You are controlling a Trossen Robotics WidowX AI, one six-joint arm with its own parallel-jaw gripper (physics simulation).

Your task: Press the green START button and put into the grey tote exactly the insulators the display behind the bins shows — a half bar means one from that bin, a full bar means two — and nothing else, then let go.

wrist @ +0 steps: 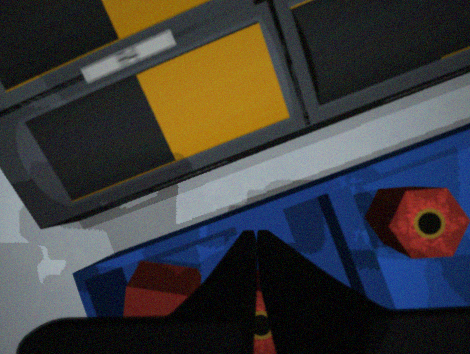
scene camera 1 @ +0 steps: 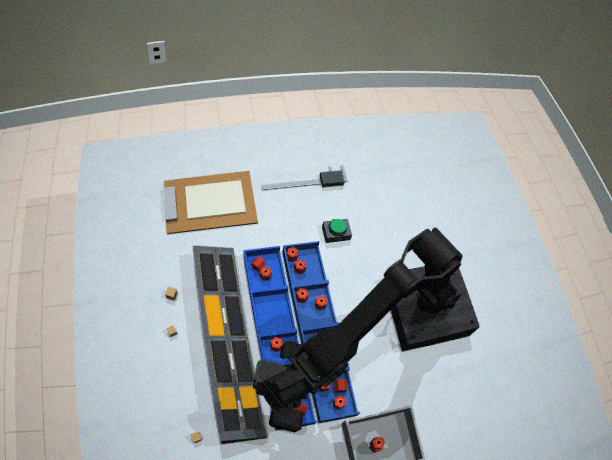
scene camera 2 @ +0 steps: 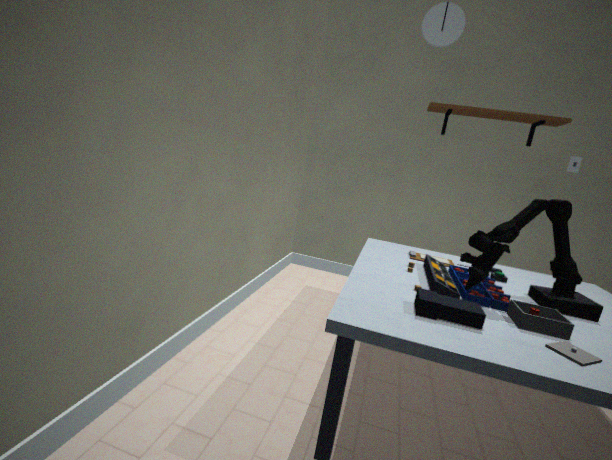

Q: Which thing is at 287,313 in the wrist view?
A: The gripper.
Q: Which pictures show the gripper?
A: The wrist view, scene camera 1 and scene camera 2: all of them.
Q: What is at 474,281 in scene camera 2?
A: The gripper.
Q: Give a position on a grey tote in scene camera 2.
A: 551,322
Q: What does the gripper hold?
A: Nothing.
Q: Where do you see a display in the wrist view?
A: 46,212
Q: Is the gripper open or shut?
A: Shut.
